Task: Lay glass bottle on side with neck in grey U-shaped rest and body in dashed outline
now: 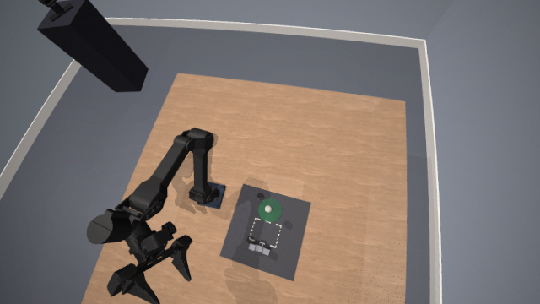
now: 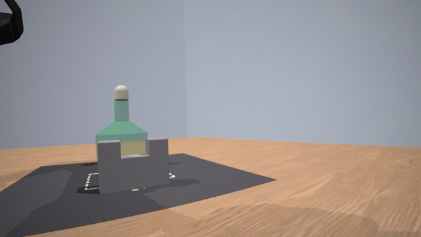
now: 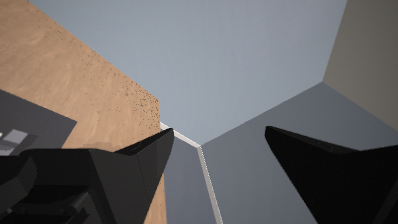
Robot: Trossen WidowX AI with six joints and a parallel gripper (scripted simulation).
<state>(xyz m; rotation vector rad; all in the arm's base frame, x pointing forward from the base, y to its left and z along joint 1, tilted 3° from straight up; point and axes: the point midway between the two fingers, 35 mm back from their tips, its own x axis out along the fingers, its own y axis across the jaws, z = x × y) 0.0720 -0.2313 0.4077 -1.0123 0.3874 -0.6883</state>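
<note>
Now: the green glass bottle 170 mm ahead of my gripper tip, 210 mm to the left of it and 320 mm below it. The rest, counted from my gripper tip: dark mat (150 mm ahead, 130 mm to the left, 410 mm below).
</note>
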